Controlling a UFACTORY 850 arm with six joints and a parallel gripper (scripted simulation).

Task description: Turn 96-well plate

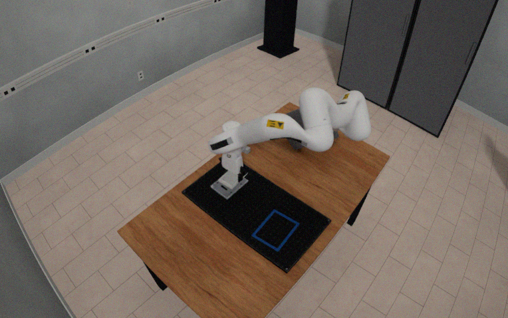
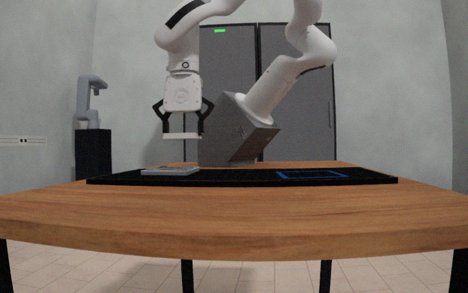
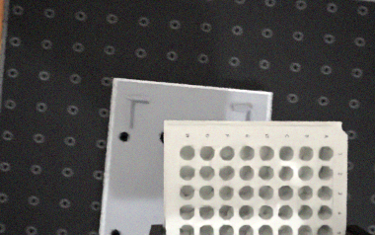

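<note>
Now: the grey plate nest 4 cm to the right of my hand and 10 cm below it. From my hand the other things lie so: white 96-well plate 1 cm below.
</note>
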